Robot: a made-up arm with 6 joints.
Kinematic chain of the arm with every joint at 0, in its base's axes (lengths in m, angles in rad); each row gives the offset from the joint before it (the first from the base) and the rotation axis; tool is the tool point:
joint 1: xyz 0 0 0.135 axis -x
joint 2: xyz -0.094 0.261 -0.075 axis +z
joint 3: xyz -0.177 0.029 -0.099 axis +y
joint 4: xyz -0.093 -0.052 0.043 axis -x
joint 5: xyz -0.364 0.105 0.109 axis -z
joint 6: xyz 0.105 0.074 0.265 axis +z
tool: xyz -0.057 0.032 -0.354
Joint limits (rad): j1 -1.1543..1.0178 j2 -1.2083..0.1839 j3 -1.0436..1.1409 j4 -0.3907..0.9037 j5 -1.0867..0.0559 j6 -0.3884..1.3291
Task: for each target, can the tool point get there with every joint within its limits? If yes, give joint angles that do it. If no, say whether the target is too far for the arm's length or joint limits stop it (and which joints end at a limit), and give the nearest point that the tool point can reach.
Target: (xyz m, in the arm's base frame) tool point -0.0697 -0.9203 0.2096
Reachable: no: joint limits stop it (at a limit: joint 1, joint 2, joint 3, joint 4, joint 5) | nearest point -0.3872 -0.1784 0.5921 | short by 0.893 m
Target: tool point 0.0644 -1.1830 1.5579
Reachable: no: too far | nearest point -0.0276 -0.1112 0.8118 | short by 1.309 m
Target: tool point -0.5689 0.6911 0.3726
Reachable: yes | joints -0.6339 -0.4769 -0.1307 0.2495 -0.3529 0.4186
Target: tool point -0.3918 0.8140 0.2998
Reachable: yes | joints -0.0719 -0.7909 0.4530 0.0031 -0.9149 0.0132
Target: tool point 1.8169 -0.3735 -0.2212
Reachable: no: too far | nearest point -0.0360 -0.1606 -0.6904 | short by 1.923 m
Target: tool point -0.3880 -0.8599 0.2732
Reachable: no: joint limits stop it (at a limit: joint 1, joint 2, joint 4, joint 5) | nearest point -0.3960 -0.1814 0.5971 | short by 0.752 m
